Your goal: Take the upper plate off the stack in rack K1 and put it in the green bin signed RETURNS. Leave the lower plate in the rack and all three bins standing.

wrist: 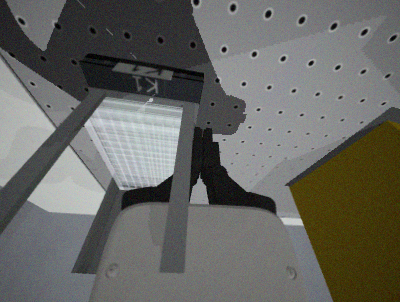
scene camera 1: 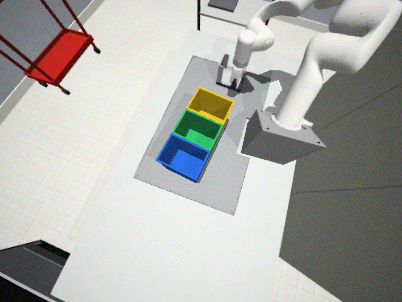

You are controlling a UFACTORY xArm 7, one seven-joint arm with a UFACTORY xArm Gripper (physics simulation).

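Pixels of known places: gripper, between the fingertips: [wrist: 201, 137] [scene camera 1: 233, 86]; arm's base, origin of its link: [scene camera 1: 285, 123].
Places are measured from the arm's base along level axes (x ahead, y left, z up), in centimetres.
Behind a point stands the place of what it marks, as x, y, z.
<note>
Rack K1 [scene camera 1: 224, 63] @[34.0, -36.1, -12.1] [wrist: 100, 75] @[20.4, -34.2, -18.2] stands at the far end of the grey mat, its label facing the bins' side of the wrist view's top. Clear ribbed plate stack [scene camera 1: 226, 76] @[30.8, -30.6, -15.5] [wrist: 137, 140] @[25.0, -31.6, -15.6] sits between its posts; I cannot tell the upper plate from the lower. My gripper [wrist: 201, 137] @[25.1, -25.7, -16.6] is shut and empty, its fingertips together just outside the rack's right post in the wrist view, not around the plates. In the scene view the hand hides the fingertips. The green bin [scene camera 1: 192, 121] @[39.3, 6.5, -9.8] stands upright between the other two; its sign is not readable.
The yellow bin [scene camera 1: 212, 102] @[32.9, -5.8, -8.2] [wrist: 350, 200] @[31.6, -5.8, -13.7] stands upright nearest the rack, right of my fingers in the wrist view. The blue bin [scene camera 1: 170, 147] @[44.3, 22.6, -8.4] stands upright at the row's near end. All are on the perforated mat [scene camera 1: 220, 195] @[15.8, 35.2, -19.8] [wrist: 300, 65] @[18.8, -17.8, -19.8]. A red cart [scene camera 1: 62, 56] stands on the floor.
</note>
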